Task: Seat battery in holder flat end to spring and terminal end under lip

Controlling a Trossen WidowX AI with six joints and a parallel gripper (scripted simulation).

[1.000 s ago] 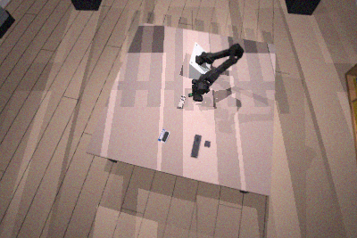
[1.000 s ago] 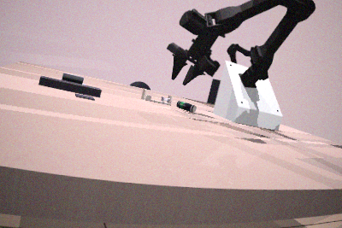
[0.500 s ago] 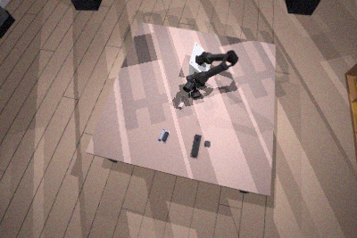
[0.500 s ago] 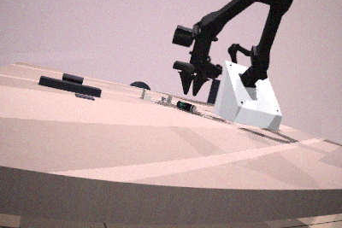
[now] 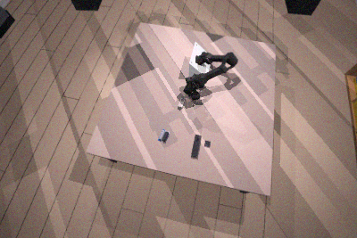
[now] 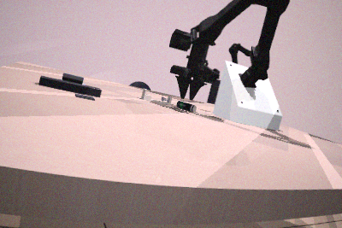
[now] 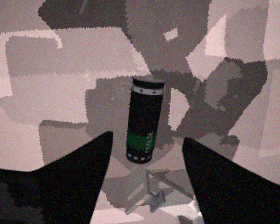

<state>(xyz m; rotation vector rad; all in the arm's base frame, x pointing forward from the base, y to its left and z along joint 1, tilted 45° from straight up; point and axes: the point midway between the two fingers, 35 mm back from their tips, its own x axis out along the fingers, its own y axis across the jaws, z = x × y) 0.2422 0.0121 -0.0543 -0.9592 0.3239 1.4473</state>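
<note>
Right now my gripper tip is 2 cm above the battery. The rest, counted from my gripper tip: black bar 40 cm ahead, 5 cm to the left, 2 cm below.
</note>
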